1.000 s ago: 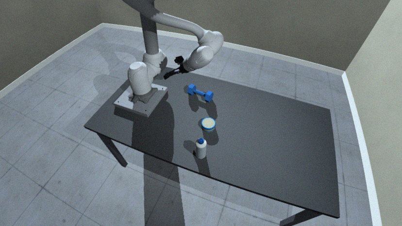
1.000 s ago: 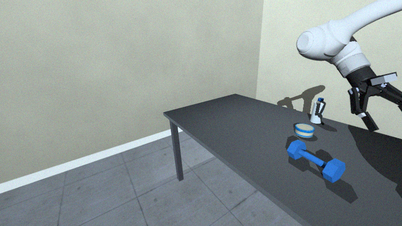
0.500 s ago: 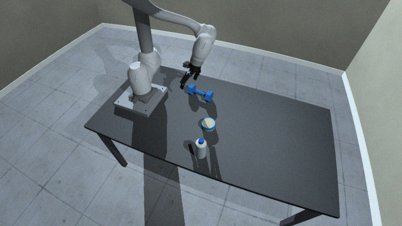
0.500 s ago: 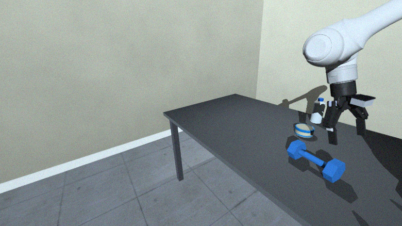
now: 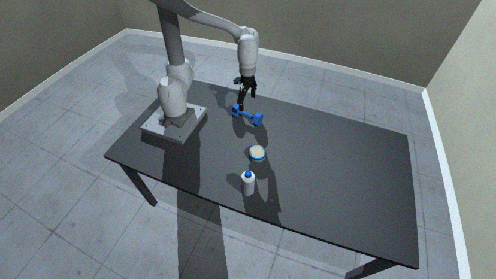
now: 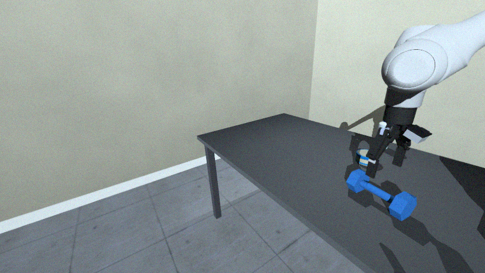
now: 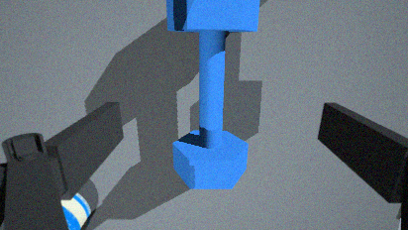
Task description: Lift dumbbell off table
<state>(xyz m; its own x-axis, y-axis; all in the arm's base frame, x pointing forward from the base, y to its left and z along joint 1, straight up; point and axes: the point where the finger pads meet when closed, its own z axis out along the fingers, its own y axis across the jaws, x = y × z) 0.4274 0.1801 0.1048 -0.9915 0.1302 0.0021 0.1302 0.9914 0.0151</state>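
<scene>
Now: the blue dumbbell 10 cm below my hand.
</scene>
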